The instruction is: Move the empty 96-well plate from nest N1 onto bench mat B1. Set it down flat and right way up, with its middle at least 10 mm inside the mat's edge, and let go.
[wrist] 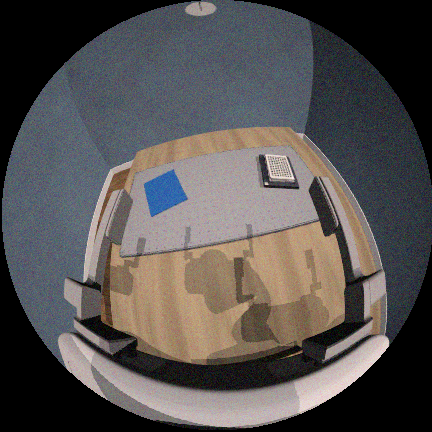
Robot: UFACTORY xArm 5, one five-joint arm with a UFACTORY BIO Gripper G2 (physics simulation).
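Places are measured from the arm's base along level axes (x ahead, y up, z right), in metres.
Where they show: hand at its tool point: (216, 209).
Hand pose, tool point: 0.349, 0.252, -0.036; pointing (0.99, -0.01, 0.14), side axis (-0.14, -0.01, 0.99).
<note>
Each offset is from my tool point to the top centre of the thing, as dx, dy, dz. "spot": to the spot under its first point. Level surfaces: height alone.
A white 96-well plate @[+0.310, -0.259, +0.232] (279, 167) sits flat in a black nest @[spot: +0.232, -0.275, +0.219] (283, 185) at the right back of the grey board. A blue bench mat @[dy -0.283] (165, 193) lies flat at the left of the same board, turned at an angle. My gripper (222, 212) is open, with its fingers wide apart at the left and right of the view and no object between them. It hangs above the table, nearer than the plate and the mat. Labels on the nest and mat cannot be read.
The grey perforated board @[dy -0.285] (220, 200) lies on a wooden table @[dy -0.298] (165, 310). Shadows of the arm and gripper fall on the table in front of the board. Blue-grey walls (200, 75) stand behind, and a round pale disc (200, 9) shows at the top.
</note>
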